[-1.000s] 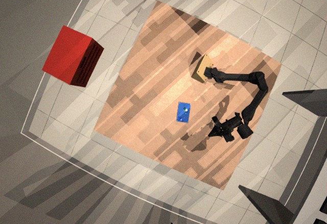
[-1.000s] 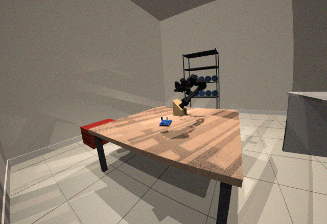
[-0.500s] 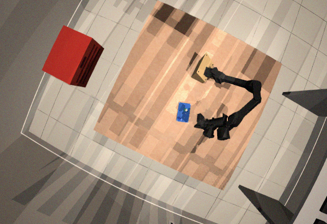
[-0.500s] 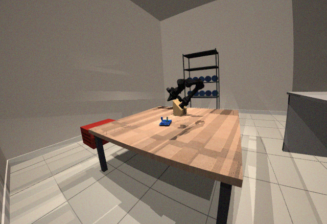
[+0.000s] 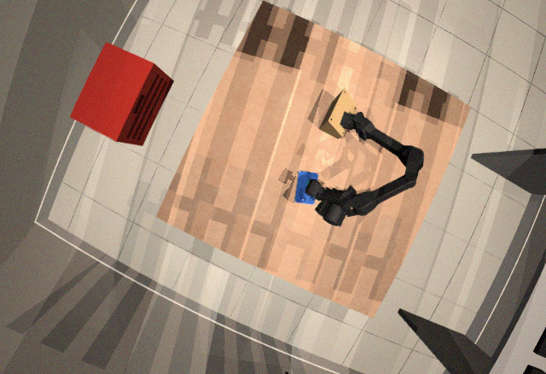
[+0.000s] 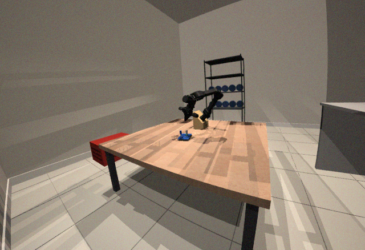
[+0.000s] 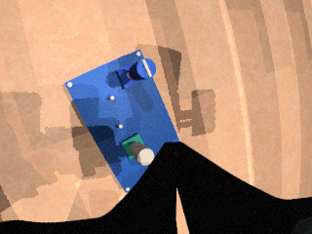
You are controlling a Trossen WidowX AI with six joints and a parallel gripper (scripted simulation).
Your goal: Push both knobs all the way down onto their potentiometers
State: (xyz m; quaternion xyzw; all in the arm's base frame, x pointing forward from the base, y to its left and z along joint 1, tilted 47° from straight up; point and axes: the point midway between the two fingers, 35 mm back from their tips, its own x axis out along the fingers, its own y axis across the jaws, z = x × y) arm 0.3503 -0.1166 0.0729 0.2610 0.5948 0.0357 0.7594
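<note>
Now: gripper tip 4 cm past the grey knob, 1 cm to the left of it and 11 cm above it. From my gripper tip the other things lie so: green potentiometer (4 cm behind, 1 cm to the right, 12 cm below); then dark knob (5 cm ahead, 3 cm to the right, 9 cm below).
</note>
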